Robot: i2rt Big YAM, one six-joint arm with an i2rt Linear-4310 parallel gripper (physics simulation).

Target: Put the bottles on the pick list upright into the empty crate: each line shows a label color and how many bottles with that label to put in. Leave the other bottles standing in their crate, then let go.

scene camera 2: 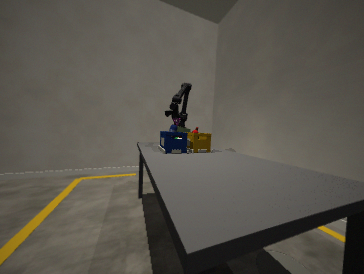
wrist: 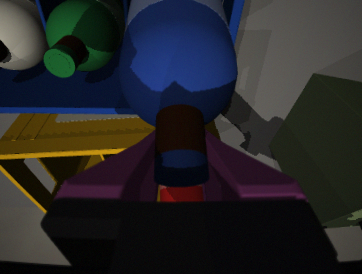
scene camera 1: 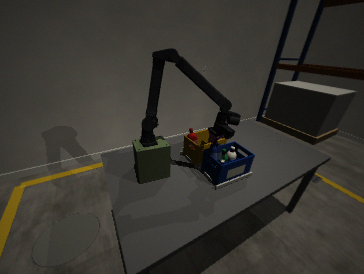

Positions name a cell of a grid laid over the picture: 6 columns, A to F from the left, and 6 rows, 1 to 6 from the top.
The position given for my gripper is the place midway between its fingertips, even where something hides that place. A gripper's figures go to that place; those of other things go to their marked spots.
My gripper (wrist: C3): 13 cm from the lens. A blue bottle (wrist: C2): 10 cm from the lens.
